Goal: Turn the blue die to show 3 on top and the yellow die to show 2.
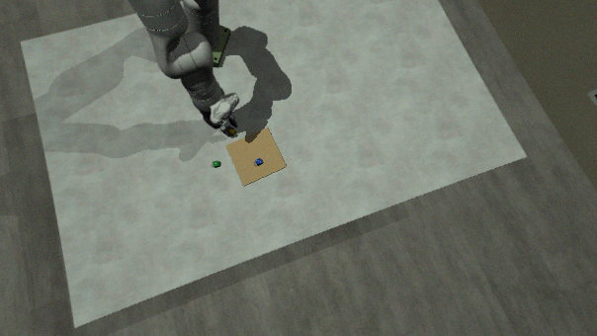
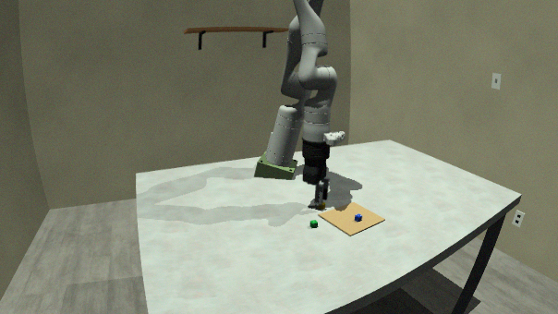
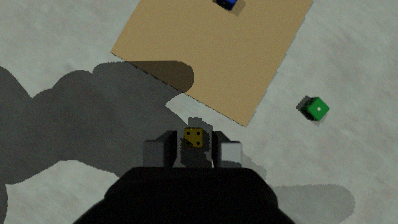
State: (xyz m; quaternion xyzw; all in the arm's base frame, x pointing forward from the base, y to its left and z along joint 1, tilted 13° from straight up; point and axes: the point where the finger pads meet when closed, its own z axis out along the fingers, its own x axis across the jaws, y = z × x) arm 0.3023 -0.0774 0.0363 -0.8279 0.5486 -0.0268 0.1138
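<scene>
Now: the yellow die 3 cm below my hand. Also, from my hand: tan mat 11 cm ahead, 3 cm to the left, 4 cm below; then blue die 13 cm ahead, 3 cm to the left, 3 cm below; then green die 7 cm ahead, 9 cm to the right, 3 cm below.
</scene>
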